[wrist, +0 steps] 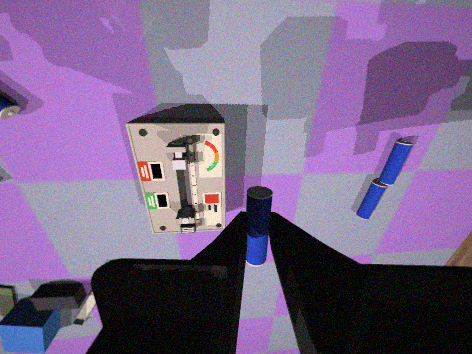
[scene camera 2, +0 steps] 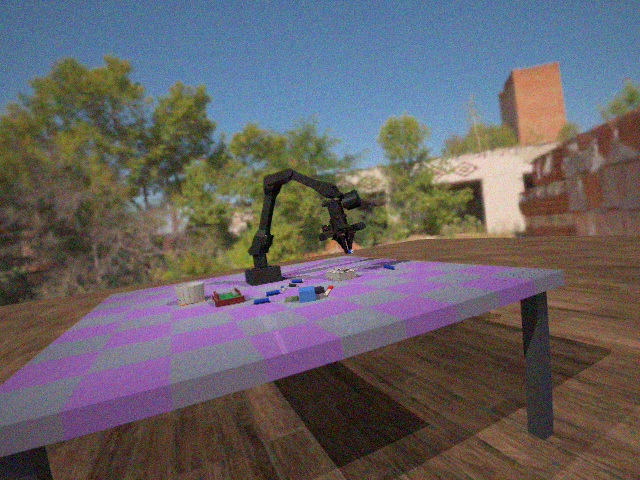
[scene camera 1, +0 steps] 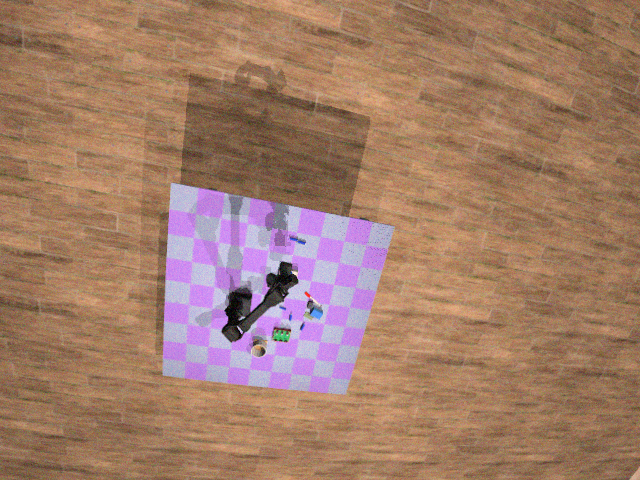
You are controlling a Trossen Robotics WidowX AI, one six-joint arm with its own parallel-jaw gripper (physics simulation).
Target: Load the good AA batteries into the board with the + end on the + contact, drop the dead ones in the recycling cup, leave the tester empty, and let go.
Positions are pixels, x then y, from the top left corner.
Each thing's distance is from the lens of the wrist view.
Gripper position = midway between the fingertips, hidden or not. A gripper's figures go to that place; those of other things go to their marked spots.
my gripper [wrist: 257, 218]: 12 cm
blue block [wrist: 29, 323]: 40 cm
dark block [wrist: 48, 296]: 36 cm
grey battery tester [wrist: 181, 161]: 15 cm
The marked spots on the grey battery tester and the dark block are 26 cm apart.
